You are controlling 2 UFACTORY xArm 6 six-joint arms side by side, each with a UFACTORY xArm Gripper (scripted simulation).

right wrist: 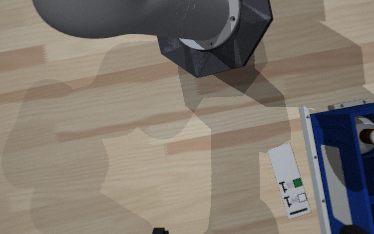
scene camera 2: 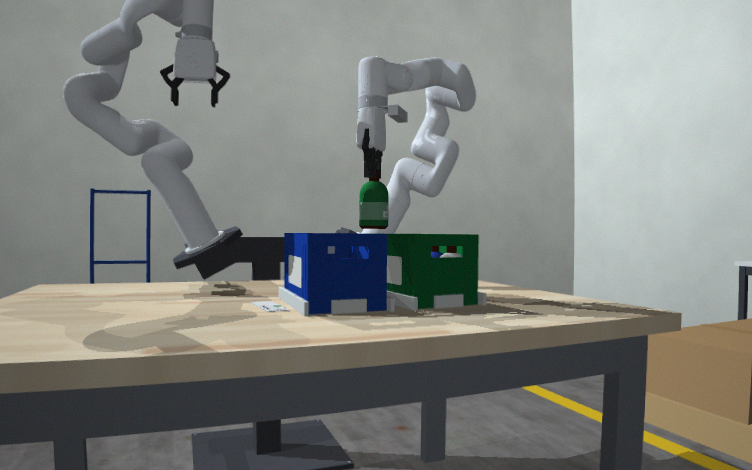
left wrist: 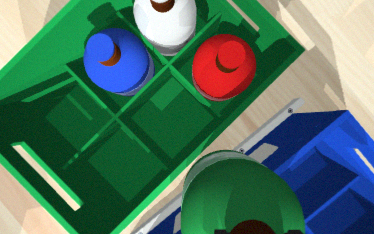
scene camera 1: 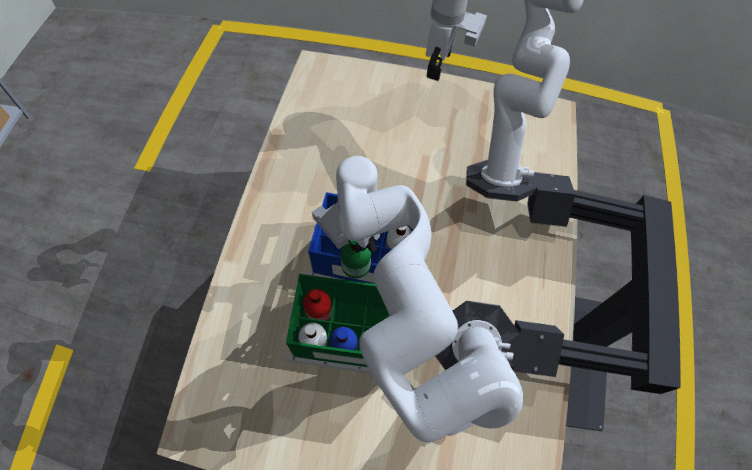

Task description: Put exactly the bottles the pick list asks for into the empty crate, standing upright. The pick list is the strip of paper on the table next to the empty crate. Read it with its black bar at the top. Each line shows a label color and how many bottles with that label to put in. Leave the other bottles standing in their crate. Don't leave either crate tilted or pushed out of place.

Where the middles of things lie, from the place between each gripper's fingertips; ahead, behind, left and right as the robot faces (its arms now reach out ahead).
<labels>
The green bottle [scene camera 2: 373,200] lies 7 cm below my left hand [scene camera 2: 372,178]. Round my left hand: red bottle [scene camera 1: 317,304]: 9 cm ahead, 10 cm to the left, 25 cm below; then green crate [scene camera 2: 411,271]: 1 cm behind, 13 cm to the left, 25 cm below; then blue crate [scene camera 2: 358,269]: 11 cm to the right, 25 cm below.
The green bottle lies 440 mm to the left of my right hand [scene camera 2: 194,105], 230 mm below it and 100 mm ahead of it. Also, from my right hand: red bottle 530 mm to the left, 410 mm below, 180 mm ahead; then blue crate 420 mm below, 330 mm to the left, 100 mm ahead; then pick list [right wrist: 282,159] 500 mm below, 170 mm to the left, 100 mm ahead.
</labels>
